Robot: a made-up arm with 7 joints. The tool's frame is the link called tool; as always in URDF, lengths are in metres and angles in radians. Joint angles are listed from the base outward.
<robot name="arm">
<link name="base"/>
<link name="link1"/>
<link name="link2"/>
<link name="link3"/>
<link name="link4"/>
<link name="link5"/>
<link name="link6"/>
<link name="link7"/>
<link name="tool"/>
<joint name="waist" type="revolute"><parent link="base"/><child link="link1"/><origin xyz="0 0 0" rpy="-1.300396 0.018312 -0.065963"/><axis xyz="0 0 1"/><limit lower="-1.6" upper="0.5"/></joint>
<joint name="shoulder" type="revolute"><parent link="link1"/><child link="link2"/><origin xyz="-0.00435 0.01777 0.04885" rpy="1.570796 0 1.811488"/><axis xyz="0 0 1"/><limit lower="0" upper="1.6"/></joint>
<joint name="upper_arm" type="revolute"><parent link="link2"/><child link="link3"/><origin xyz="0.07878 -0.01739 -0.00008" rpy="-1.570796 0 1.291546"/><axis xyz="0 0 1"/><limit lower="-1.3" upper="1.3"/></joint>
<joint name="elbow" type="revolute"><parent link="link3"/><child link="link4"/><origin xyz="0 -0.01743 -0.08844" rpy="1.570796 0 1.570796"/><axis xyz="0 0 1"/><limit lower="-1.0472" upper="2.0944"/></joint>
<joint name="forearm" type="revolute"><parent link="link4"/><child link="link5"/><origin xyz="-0.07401 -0.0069 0.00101" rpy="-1.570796 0 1.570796"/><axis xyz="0 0 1"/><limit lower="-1.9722" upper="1.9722"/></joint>
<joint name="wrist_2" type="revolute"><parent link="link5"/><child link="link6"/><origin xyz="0.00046 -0.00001 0.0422" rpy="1.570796 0 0"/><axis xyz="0 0 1"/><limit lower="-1.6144" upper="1.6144"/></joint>
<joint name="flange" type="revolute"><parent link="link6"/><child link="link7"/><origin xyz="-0.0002 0.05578 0.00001" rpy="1.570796 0 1.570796"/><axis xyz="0 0 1"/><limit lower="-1.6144" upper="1.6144"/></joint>
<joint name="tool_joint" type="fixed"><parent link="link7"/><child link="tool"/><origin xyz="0 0 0"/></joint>
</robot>
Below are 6 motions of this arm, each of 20 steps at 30 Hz.
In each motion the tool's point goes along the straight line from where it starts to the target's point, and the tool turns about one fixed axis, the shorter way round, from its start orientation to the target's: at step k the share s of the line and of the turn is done. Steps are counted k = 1, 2, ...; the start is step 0. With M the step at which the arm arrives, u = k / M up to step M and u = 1 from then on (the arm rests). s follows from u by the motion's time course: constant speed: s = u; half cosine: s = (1 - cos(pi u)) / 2; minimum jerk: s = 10 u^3 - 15 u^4 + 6 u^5.
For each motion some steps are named. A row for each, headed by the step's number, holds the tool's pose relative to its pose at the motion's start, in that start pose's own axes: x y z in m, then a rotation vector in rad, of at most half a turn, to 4 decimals.
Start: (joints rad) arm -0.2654 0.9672 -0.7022 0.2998 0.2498 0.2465 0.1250
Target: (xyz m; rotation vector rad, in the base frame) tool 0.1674 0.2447 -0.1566 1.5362 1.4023 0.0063
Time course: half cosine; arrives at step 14
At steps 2, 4, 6, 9, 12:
2: -0.0011 0.0037 -0.0030 0.0026 0.0393 -0.0100
4: -0.0042 0.0141 -0.0114 0.0100 0.1493 -0.0381
6: -0.0087 0.0291 -0.0235 0.0207 0.3082 -0.0788
9: -0.0161 0.0537 -0.0433 0.0382 0.5684 -0.1453
12: -0.0214 0.0712 -0.0574 0.0506 0.7536 -0.1926

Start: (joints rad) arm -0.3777 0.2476 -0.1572 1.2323 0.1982 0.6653 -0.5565
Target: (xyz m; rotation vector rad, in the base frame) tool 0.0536 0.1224 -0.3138 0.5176 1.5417 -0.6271
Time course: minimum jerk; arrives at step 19
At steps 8, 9, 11, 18, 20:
8: 0.0017 -0.0060 -0.0095 0.1535 -0.0722 0.0677
9: 0.0021 -0.0077 -0.0121 0.1952 -0.0918 0.0862
11: 0.0030 -0.0110 -0.0173 0.2796 -0.1315 0.1234
18: 0.0047 -0.0170 -0.0268 0.4325 -0.2035 0.1909
20: 0.0047 -0.0171 -0.0268 0.4331 -0.2037 0.1911

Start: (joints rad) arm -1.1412 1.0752 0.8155 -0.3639 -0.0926 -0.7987 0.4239
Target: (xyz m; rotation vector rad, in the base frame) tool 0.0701 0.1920 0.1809 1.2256 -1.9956 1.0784
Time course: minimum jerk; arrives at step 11
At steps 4, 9, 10, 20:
4: 0.0040 0.0029 -0.0150 0.1357 0.0328 -0.1374
9: 0.0150 0.0107 -0.0559 0.5049 0.1222 -0.5114
10: 0.0156 0.0111 -0.0582 0.5252 0.1271 -0.5319
20: 0.0157 0.0112 -0.0586 0.5287 0.1279 -0.5354

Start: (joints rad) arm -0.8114 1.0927 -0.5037 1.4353 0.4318 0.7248 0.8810
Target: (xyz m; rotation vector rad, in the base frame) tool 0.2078 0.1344 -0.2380 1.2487 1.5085 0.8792
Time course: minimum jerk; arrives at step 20
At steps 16, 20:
16: -0.1974 0.0711 0.0984 -0.1858 -0.0206 -0.9353
20: -0.2095 0.0755 0.1045 -0.1972 -0.0219 -0.9928

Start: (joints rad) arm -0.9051 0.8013 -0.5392 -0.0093 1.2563 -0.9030 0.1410
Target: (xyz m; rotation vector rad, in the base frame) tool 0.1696 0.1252 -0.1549 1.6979 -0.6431 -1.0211
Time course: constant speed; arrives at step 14
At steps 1, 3, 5, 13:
1: -0.0054 -0.0035 0.0064 -0.0398 0.0249 -0.0146
3: -0.0161 -0.0105 0.0193 -0.1193 0.0747 -0.0438
5: -0.0269 -0.0175 0.0322 -0.1989 0.1246 -0.0731
13: -0.0700 -0.0455 0.0838 -0.5171 0.3239 -0.1900

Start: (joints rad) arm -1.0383 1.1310 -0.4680 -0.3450 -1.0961 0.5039 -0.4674
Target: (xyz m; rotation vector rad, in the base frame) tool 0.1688 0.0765 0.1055 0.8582 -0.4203 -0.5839
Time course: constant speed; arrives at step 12
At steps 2, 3, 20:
2: -0.0095 -0.0061 0.0172 0.1104 -0.0058 0.0975
3: -0.0142 -0.0092 0.0258 0.1655 -0.0087 0.1463
20: -0.0567 -0.0369 0.1033 0.6621 -0.0349 0.5850

